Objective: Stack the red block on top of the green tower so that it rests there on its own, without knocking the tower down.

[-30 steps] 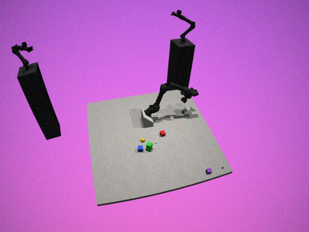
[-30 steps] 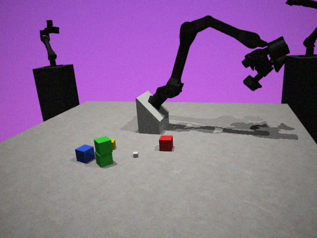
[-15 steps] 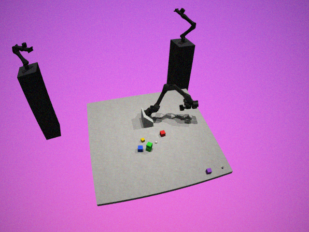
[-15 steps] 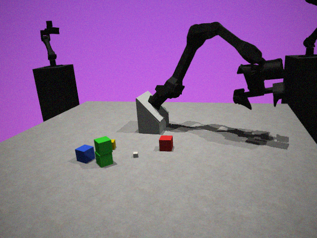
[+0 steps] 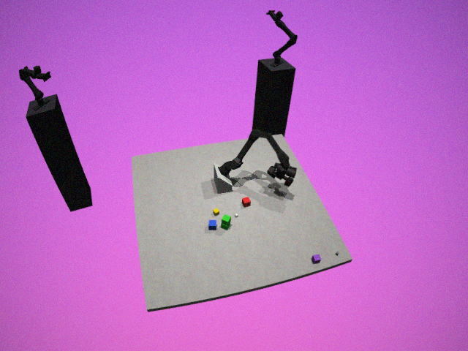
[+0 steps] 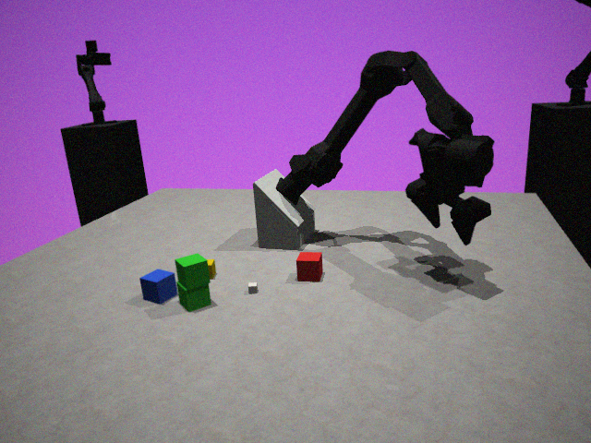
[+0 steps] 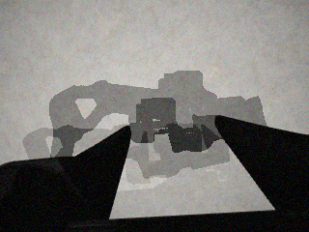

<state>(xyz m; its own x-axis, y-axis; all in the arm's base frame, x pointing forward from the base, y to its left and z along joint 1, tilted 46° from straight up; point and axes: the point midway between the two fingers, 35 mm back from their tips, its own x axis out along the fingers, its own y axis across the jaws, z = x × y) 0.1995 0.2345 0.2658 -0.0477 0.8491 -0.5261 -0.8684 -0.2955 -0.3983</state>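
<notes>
Now: the red block 50 mm ahead of my gripper tip, 280 mm to the right of it and 50 mm below it. Round my gripper tip: tiny white cube 120 mm ahead, 380 mm to the right, 60 mm below; then yellow cube 50 mm ahead, 500 mm to the right, 50 mm below; then blue cube 150 mm ahead, 560 mm to the right, 50 mm below.
</notes>
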